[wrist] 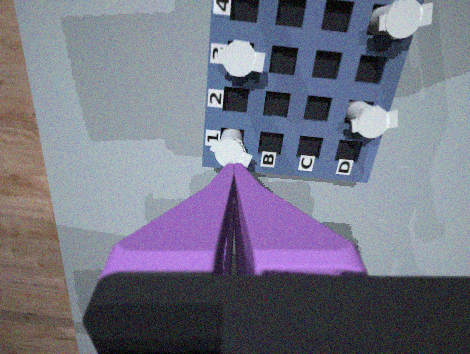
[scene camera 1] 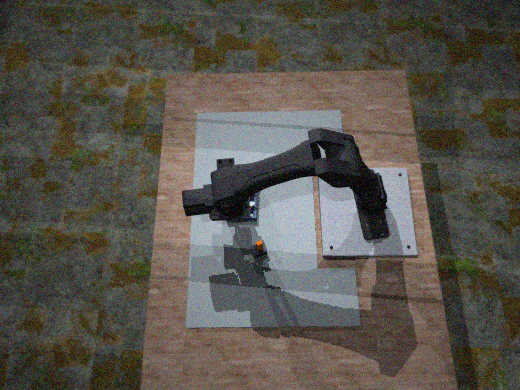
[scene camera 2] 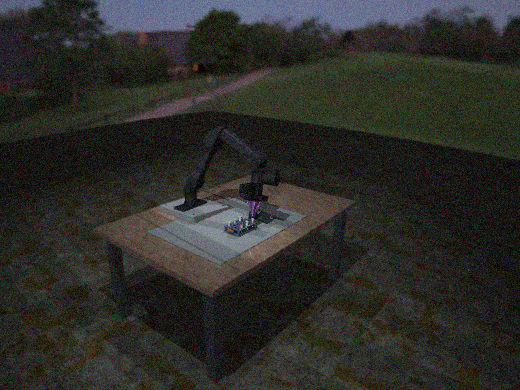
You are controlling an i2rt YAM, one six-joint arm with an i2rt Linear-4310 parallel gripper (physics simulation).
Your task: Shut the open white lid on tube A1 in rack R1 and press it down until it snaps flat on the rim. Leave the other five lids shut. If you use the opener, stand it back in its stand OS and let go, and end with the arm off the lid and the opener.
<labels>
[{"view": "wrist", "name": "my gripper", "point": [234,176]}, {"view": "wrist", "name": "white lid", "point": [229,150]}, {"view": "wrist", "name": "grey mat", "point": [119,100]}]
</labels>
